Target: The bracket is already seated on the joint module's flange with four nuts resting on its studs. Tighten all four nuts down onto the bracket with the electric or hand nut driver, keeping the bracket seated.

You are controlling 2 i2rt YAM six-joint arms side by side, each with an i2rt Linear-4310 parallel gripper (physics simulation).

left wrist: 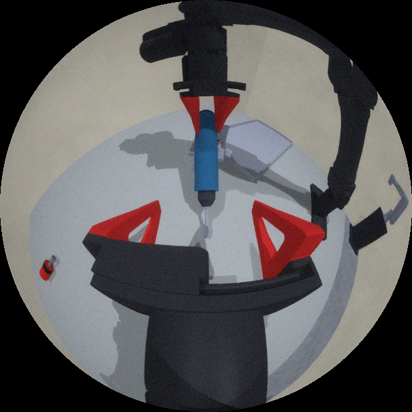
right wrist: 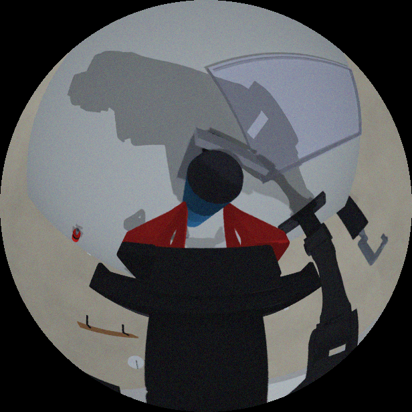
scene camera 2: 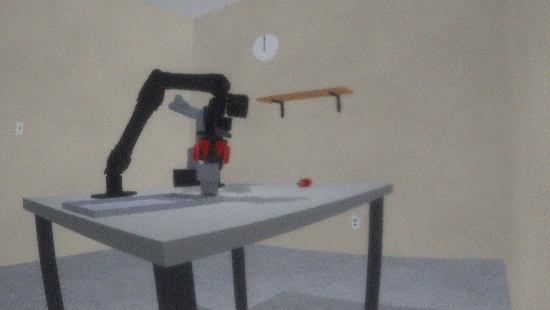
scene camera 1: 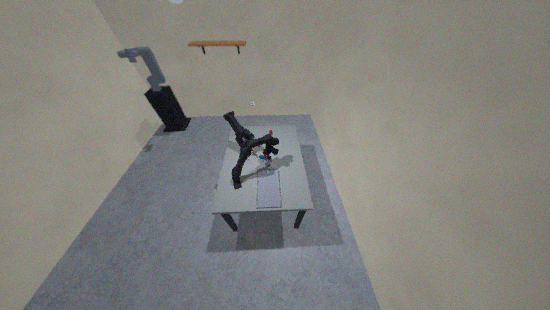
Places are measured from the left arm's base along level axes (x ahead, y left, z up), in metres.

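Pixels of known places: left gripper, fingertip midpoint: (scene camera 1: 256,149); right gripper, fingertip midpoint: (scene camera 2: 210,162) (scene camera 1: 266,156); left arm's base at its link origin: (scene camera 1: 240,142); right arm's base at its link origin: (scene camera 2: 114,196) (scene camera 1: 236,180).
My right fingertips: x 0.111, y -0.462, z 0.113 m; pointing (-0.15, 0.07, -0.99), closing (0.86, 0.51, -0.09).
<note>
Ahead of a thing's pixels: the offset from my right fingertips to its middle.
My right gripper (scene camera 1: 269,155) (left wrist: 207,132) (right wrist: 205,206) is shut on the blue nut driver @(dy +0.045, dx -0.015, dz -0.044 m) (scene camera 1: 262,157) (left wrist: 206,167) (right wrist: 197,210). The driver's shaft shows in the left wrist view, pointing toward the side of my left gripper. My left gripper (left wrist: 206,205) is open and empty, with the driver's dark nose and shaft seen beyond and between its fingers. The grey joint module @(dy -0.023, dx -0.001, dz -0.076 m) (scene camera 2: 209,180) stands on the table, just under my right gripper in scene camera 2. In the wrist views, grey parts beside the driver are partly covered by it. The bracket, studs and nuts cannot be told apart.
A red and black tool @(dy +0.393, dx +0.296, dz -0.096 m) (scene camera 1: 271,132) (scene camera 2: 305,182) (left wrist: 46,270) (right wrist: 76,234) lies near the table's edge. A pale lavender tray @(dy -0.262, dx -0.134, dz -0.105 m) (scene camera 1: 269,192) (left wrist: 260,142) (right wrist: 310,100) lies beside the joint module. Both black arms cross close together above the table (scene camera 2: 165,252).
</note>
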